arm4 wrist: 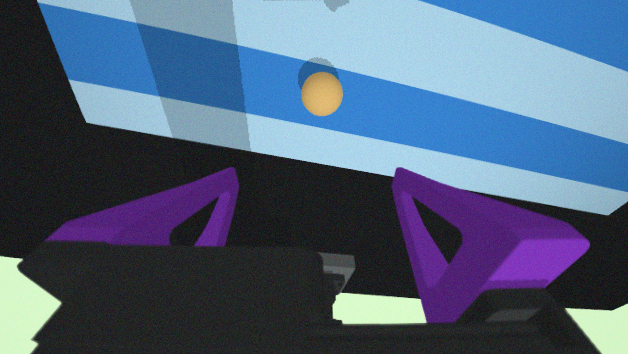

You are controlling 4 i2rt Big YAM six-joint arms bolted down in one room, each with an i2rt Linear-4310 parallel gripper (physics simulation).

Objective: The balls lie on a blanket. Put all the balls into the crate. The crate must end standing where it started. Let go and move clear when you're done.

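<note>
An orange ball [322,94] lies on a blue stripe of the striped blanket [425,115], in the upper middle of the arm4 wrist view. The arm4 gripper [316,175] is open, its two purple fingers wide apart with nothing between them. Its fingertips show below the ball in the view, near the blanket's edge, and are apart from the ball. The crate does not show in this view. The grippers of arm1, arm2 and arm3 do not show either.
A black surface [40,175] lies around the blanket's edge. Pale green floor [375,309] shows beyond it at the bottom. A broad shadow band crosses the blanket's left part, and a small grey shadow shows at the top edge.
</note>
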